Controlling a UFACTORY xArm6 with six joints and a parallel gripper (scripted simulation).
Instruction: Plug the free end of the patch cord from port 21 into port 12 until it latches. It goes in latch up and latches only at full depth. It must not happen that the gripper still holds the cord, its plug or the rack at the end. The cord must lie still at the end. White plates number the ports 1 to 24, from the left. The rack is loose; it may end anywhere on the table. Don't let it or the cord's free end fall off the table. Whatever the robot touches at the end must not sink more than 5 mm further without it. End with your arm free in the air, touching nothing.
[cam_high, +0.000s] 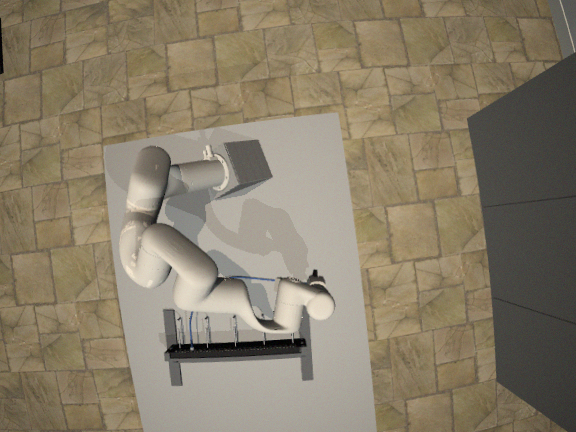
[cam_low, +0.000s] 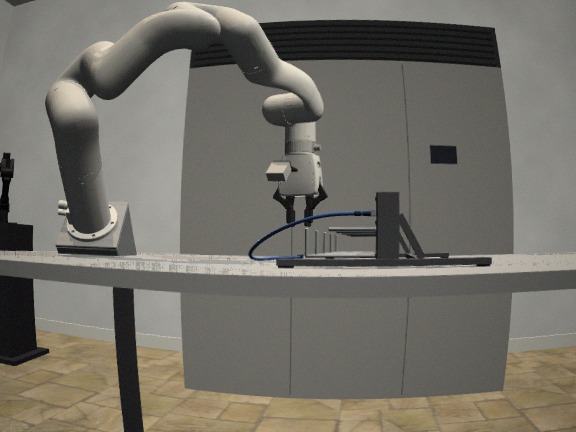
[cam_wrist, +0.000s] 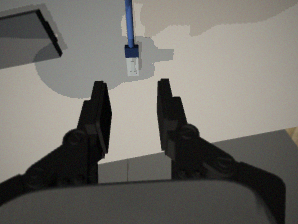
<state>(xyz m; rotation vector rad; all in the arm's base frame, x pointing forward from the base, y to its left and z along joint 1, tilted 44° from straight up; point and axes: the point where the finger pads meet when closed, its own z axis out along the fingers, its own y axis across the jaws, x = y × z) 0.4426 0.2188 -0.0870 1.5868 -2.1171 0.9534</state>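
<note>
My gripper is now 1 cm short of the plug, 2 cm to the right of it and 9 cm above it.
</note>
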